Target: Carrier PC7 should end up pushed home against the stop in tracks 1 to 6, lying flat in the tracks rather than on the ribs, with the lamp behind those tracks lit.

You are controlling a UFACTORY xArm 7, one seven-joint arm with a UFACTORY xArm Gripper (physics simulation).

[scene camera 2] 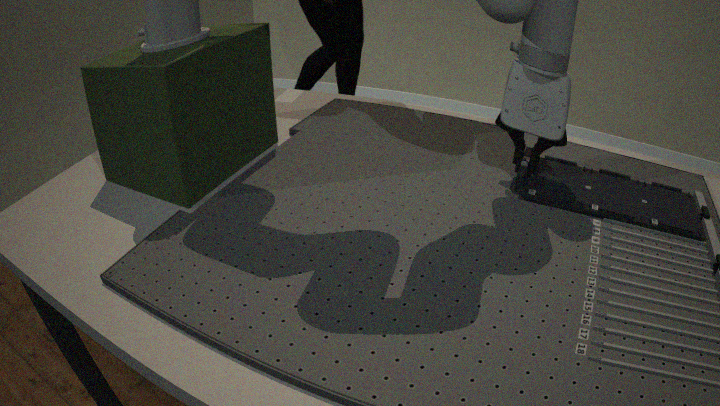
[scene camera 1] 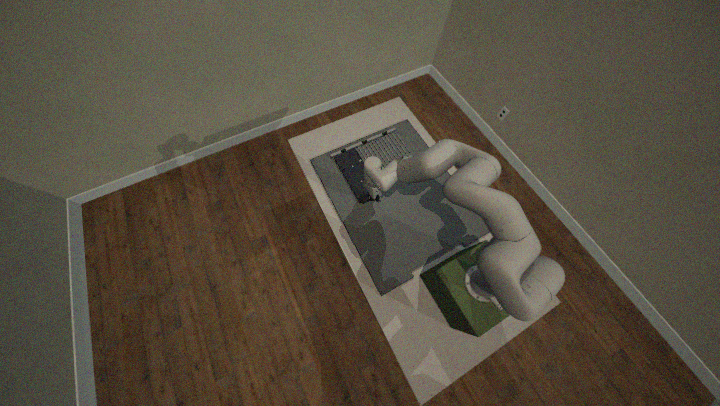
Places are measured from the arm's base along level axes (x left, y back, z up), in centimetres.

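Where they show: gripper, fingertip midpoint: [scene camera 2: 523, 170] [scene camera 1: 371, 198]; arm's base, origin of the base link: [scene camera 2: 175, 41] [scene camera 1: 481, 283].
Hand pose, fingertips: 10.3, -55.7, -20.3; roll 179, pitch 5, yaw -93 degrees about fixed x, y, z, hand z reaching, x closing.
Each offset is from my fingertips to the centre of the thing, as dx, dy, dz. "pt": to the spot under its first point. Level surfaces: height alone.
The dark carrier, taken as PC7, {-0.8, -15.8, +0.2} [scene camera 1: 346, 167] [scene camera 2: 620, 199] lies over the low-numbered end of the tracks {pt -25.8, -23.4, -1.2} [scene camera 1: 387, 146] [scene camera 2: 655, 286] and hides the tracks under it. It looks nearly level; whether it sits down in the tracks or on the ribs is too small to tell. Its far end is close to the stop bar {pt -8.6, -32.4, +0.3} [scene camera 2: 712, 237]; I cannot tell whether they touch. My gripper [scene camera 1: 375, 197] [scene camera 2: 523, 174] is shut on the carrier's near end, fingers pointing down. A small black lamp housing {pt -2.2, -32.4, +0.6} [scene camera 1: 344, 150] [scene camera 2: 704, 212] behind the carrier shows no clear glow.
More black housings [scene camera 1: 364, 141] [scene camera 1: 385, 133] stand along the stop bar. Number labels {pt -26.7, -11.7, -1.3} [scene camera 2: 587, 307] run beside the ribs. The perforated board {dz -1.3} [scene camera 1: 403, 216] [scene camera 2: 352, 355] lies on the pale table {dz -2.6} [scene camera 1: 428, 385] [scene camera 2: 60, 242]. A green block [scene camera 1: 456, 292] [scene camera 2: 221, 116] carries the arm's base. A person's legs [scene camera 2: 347, 45] show beyond the table.
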